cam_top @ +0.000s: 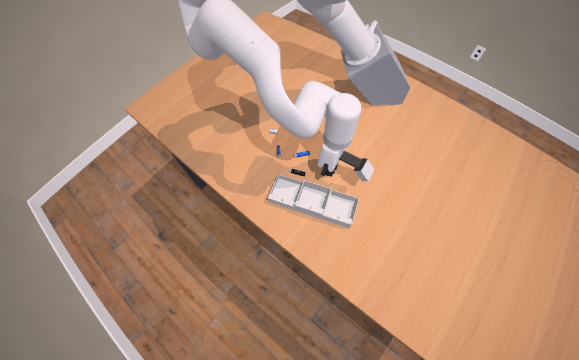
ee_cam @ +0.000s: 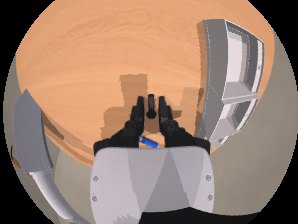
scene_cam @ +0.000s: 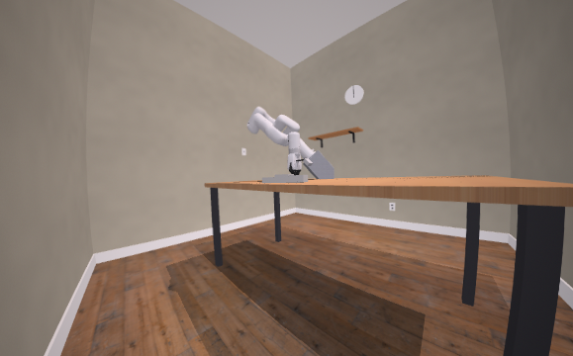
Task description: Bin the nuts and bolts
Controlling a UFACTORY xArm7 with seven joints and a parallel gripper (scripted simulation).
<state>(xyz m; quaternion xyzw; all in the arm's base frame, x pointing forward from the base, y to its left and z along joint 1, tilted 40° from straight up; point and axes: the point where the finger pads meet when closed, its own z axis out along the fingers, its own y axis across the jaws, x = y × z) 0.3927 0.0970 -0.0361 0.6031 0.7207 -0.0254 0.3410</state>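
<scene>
The black bolt is 10 mm to the right of my hand and 20 mm below it. From my hand the other things lie so: small black part (70 mm ahead, 80 mm to the right, 10 mm below); then bin (120 mm ahead, 10 mm to the left); then blue piece (110 mm to the right, 10 mm below).
</scene>
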